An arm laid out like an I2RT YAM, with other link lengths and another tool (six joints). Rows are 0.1 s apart.
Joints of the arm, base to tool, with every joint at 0 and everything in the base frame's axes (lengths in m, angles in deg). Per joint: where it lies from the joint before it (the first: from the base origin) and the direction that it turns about. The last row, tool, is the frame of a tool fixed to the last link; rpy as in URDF.
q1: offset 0 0 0.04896 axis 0 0 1
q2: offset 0.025 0.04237 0.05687 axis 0 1 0
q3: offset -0.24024 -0.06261 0 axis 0 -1 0
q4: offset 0.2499 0.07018 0.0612 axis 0 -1 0
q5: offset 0.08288 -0.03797 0.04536 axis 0 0 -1
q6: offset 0.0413 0 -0.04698 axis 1 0 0
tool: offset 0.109 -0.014 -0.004 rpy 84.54 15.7 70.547
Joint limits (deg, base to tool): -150..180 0..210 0..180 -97..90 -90..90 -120..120
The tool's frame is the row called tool.
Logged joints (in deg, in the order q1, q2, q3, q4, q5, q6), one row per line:
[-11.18 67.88 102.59 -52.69 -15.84 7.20]
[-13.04 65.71 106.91 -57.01 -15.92 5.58]
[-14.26 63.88 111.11 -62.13 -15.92 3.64]
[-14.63 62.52 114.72 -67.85 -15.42 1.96]
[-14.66 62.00 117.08 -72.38 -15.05 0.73]
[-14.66 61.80 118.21 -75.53 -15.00 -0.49]
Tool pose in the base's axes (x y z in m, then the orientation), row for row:
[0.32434 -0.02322 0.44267 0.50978 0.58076 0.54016 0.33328]
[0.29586 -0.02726 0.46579 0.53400 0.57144 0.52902 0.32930]
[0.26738 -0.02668 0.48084 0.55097 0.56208 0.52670 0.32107]
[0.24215 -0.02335 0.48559 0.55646 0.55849 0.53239 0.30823]
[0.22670 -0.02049 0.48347 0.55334 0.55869 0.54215 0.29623]
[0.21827 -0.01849 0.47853 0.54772 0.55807 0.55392 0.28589]
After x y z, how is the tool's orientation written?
As a quaternion, w x y z.
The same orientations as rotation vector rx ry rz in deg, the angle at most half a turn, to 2 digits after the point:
[80.13 74.53 45.98]
[78.03 72.24 44.96]
[76.20 71.40 43.53]
[75.54 72.01 41.69]
[75.66 73.42 40.12]
[75.76 75.20 38.81]

